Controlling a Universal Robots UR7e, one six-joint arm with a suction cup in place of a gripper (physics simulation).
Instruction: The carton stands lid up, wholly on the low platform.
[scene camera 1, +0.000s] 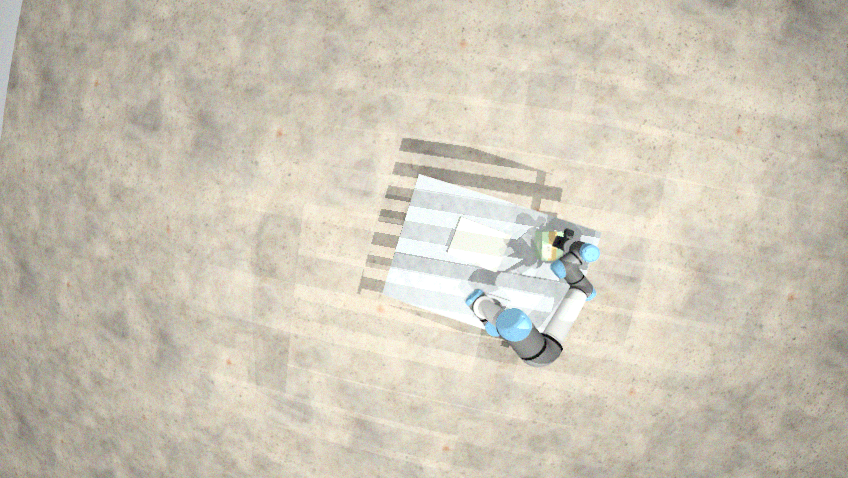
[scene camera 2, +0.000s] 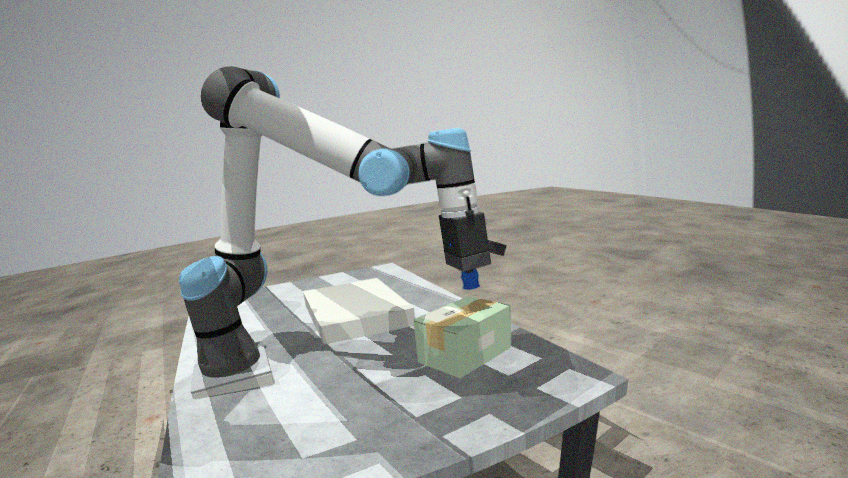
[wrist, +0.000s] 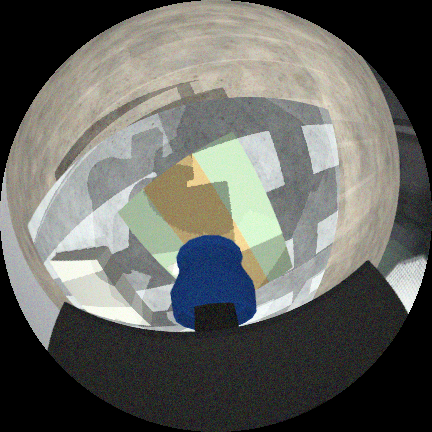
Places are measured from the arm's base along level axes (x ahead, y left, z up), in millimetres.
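Where they show: hand, tool point: (scene camera 2: 471, 286) (wrist: 209, 262); arm's base, link origin: (scene camera 2: 230, 361).
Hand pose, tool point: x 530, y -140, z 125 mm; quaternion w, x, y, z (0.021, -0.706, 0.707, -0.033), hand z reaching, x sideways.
Observation:
Each offset is from my tool point to the top centre of the thing. Level surfaces: height alone.
The green carton {26 mm back, 9 mm right, 48 mm down} (scene camera 1: 542, 247) (scene camera 2: 442, 350) (wrist: 257, 195) stands on the table, with orange tape and a partly shaded pale label on its top face. It looks upright, lid up, and stands beside the low platform, apart from it. The low platform {181 mm back, 373 mm left, 100 mm down} (scene camera 1: 473, 238) (scene camera 2: 356, 301) (wrist: 85, 281) is a flat cream block. My gripper, a blue suction cup (scene camera 2: 470, 279) (wrist: 213, 275), hangs a short way above the carton's top, with a gap in scene camera 2. Nothing hangs from it. In the wrist view the cup hides part of the lid. The cup itself is hidden in scene camera 1.
The grey table {148 mm down} (scene camera 1: 409, 270) (scene camera 2: 486, 434) (wrist: 295, 112) bears carton, platform and arm base (scene camera 2: 227, 350). Striped shadows cross it. The carton stands near the table's right end in scene camera 1. The platform lies to the carton's left in both scene views.

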